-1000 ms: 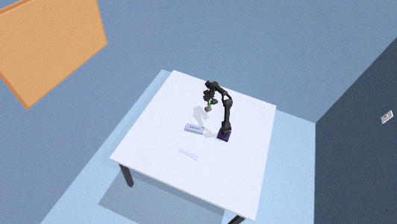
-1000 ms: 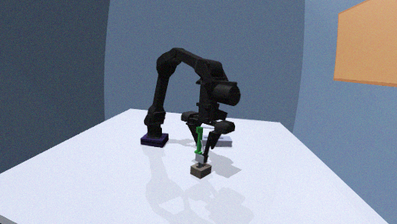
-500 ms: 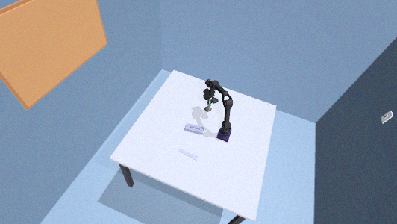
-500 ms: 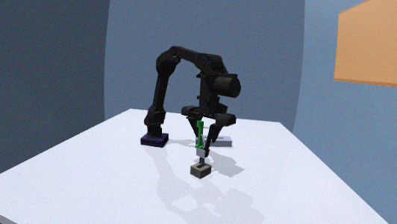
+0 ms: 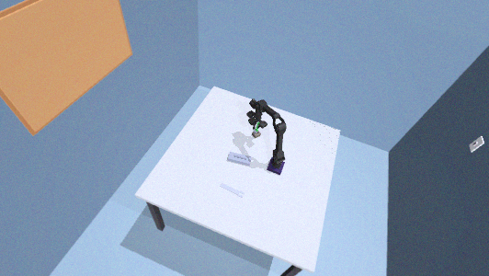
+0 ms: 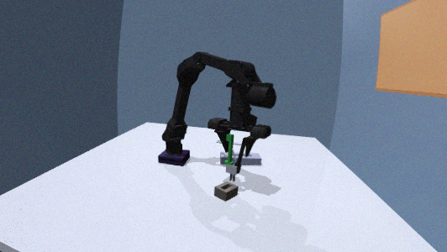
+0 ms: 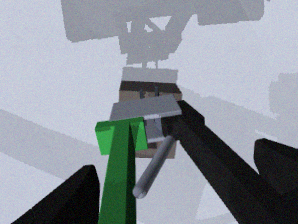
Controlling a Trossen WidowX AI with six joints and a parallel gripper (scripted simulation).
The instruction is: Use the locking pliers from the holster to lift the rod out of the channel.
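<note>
Now: the grey channel block 280 mm to the left of my gripper tip and 120 mm below it. Round my gripper tip: brown holster (20 mm behind, 20 mm to the right, 130 mm below); black handle (20 mm ahead, 10 mm to the right); thin grey lever (10 mm behind).
</note>
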